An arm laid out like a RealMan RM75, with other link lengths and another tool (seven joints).
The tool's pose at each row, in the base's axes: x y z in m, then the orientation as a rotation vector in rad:
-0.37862 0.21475 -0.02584 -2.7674 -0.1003 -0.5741
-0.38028 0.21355 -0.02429 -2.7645 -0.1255 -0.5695
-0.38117 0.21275 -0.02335 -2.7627 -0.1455 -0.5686
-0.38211 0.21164 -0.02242 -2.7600 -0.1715 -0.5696
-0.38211 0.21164 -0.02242 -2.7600 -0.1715 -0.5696
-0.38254 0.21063 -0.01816 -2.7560 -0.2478 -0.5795
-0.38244 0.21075 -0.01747 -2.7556 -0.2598 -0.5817
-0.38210 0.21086 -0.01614 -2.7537 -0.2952 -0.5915
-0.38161 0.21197 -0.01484 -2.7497 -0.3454 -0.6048
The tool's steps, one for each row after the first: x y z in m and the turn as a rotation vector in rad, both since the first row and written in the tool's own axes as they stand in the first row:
-0.00091 0.00048 -0.00235 0.0064 -0.0054 -0.0161
-0.00136 0.00085 -0.00376 0.0102 -0.0079 -0.0294
-0.00185 0.00151 -0.00528 0.0150 -0.0096 -0.0470
-0.00185 0.00151 -0.00528 0.0150 -0.0096 -0.0470
-0.00056 0.00119 -0.00947 0.0226 -0.0108 -0.1004
-0.00019 0.00089 -0.00999 0.0233 -0.0106 -0.1089
0.00065 0.00045 -0.01099 0.0250 -0.0077 -0.1345
0.00163 -0.00092 -0.01158 0.0281 -0.0038 -0.1706

